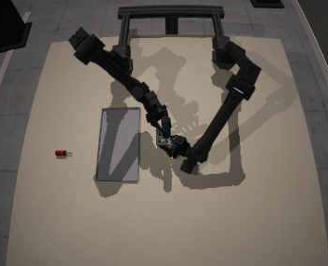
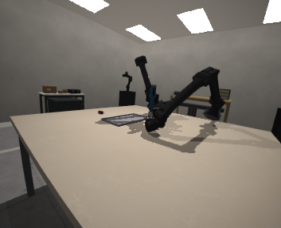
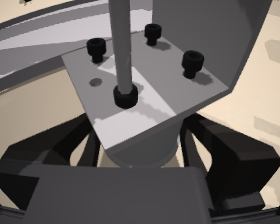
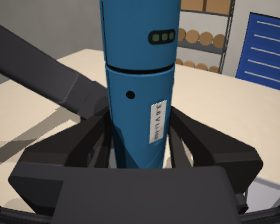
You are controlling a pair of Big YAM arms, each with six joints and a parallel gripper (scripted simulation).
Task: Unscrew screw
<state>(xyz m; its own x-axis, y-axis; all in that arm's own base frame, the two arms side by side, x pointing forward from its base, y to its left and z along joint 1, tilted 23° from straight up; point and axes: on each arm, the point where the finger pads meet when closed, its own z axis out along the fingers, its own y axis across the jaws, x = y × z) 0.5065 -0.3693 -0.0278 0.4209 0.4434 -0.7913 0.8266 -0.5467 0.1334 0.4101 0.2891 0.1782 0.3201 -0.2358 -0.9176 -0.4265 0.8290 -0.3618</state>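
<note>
Right now my left hand is 1 cm below the joint module. The rest, counted from my left hand: grey bracket (5 cm above); flat grey tray (3 cm behind, 24 cm to the right, 2 cm below); red-handled tool (55 cm to the right, 1 cm below).
</note>
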